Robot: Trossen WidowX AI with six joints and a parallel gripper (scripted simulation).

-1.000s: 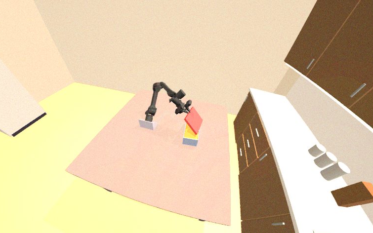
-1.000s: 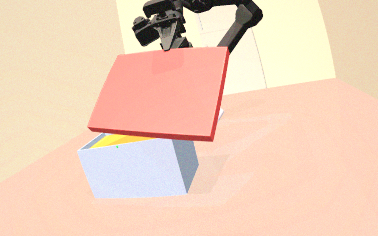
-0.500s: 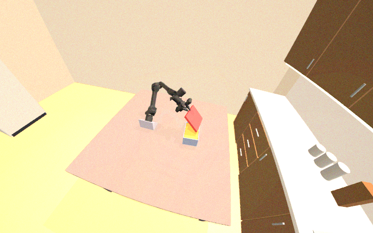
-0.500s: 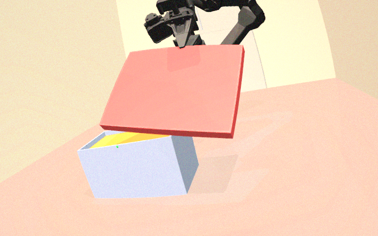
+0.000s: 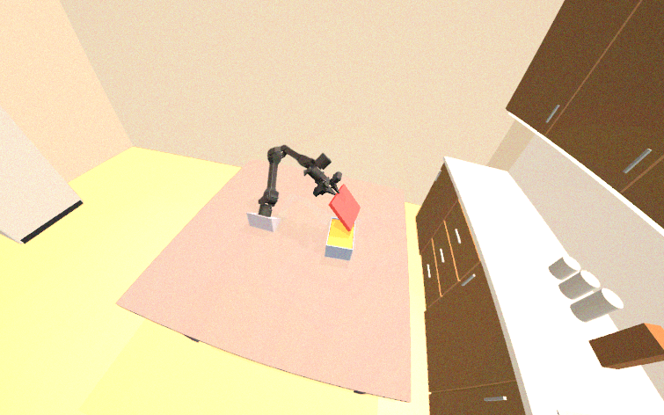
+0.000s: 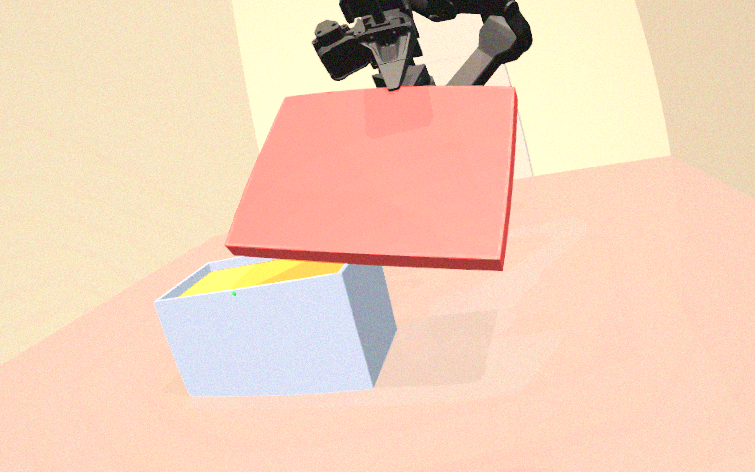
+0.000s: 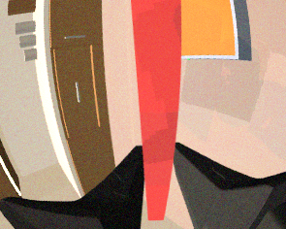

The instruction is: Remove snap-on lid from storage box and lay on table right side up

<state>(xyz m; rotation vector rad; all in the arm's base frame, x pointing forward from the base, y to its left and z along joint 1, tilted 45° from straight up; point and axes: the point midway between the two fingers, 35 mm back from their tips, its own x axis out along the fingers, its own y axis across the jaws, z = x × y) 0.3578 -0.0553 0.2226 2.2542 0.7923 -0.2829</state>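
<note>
The red lid is 6 cm ahead of my gripper tip, 2 cm to the right of it and 5 cm below it. The rest, counted from my gripper tip: pale blue storage box: 6 cm ahead, 15 cm to the right, 18 cm below.
</note>
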